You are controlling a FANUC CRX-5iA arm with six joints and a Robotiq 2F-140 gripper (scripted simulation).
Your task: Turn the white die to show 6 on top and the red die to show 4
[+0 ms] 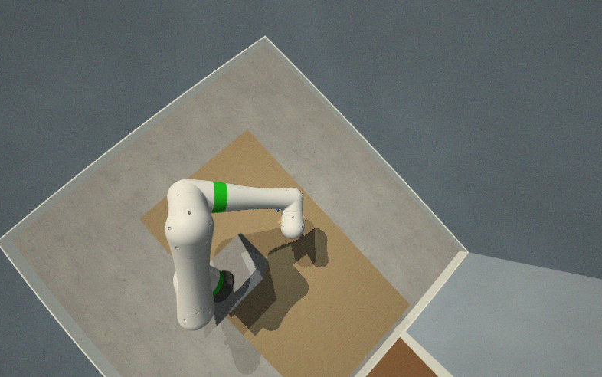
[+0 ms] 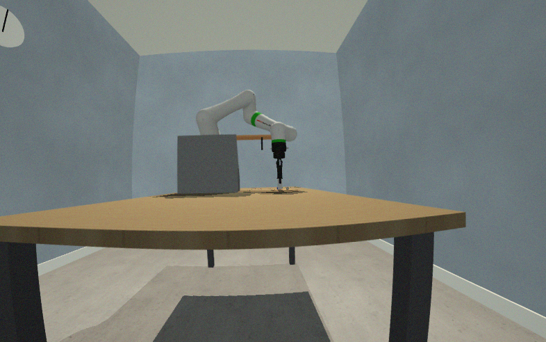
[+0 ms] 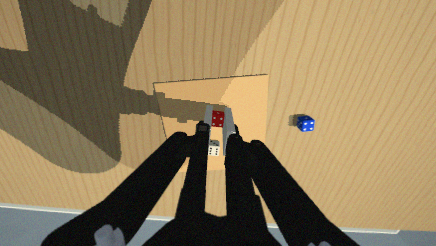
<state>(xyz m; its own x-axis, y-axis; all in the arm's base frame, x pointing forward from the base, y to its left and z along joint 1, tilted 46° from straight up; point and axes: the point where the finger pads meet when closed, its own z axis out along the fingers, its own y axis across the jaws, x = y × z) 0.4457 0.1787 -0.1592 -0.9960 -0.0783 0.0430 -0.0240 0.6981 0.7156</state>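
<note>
Right now my hand is 3 cm above the red die. Round my hand: blue die (1 cm behind, 12 cm to the left, 4 cm below); then white die (5 cm ahead, 3 cm below); then tan mat (2 cm ahead, 4 cm below).
</note>
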